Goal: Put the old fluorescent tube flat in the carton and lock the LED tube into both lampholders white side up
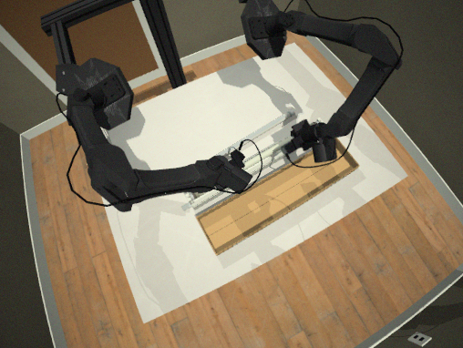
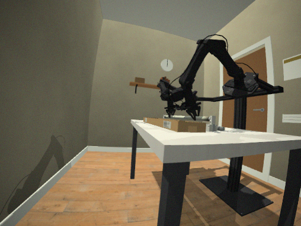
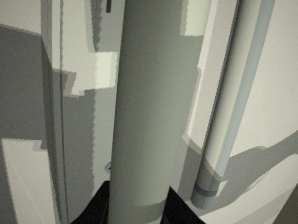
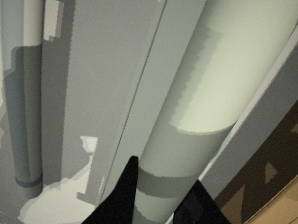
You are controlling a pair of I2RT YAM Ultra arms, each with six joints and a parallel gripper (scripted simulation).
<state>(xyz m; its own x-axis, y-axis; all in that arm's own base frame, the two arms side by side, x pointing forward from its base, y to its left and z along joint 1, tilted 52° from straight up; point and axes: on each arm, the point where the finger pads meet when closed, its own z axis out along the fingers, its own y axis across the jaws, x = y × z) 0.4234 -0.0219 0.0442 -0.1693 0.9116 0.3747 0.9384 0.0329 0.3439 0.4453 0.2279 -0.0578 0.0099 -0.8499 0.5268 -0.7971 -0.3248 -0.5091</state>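
Now: the old fluorescent tube 1 cm behind my right hand and 17 cm to the left of it. The rest, counted from my right hand: LED tube (13 cm behind, 14 cm to the left, 5 cm below); brown carton (14 cm ahead, 19 cm to the left, 4 cm below).
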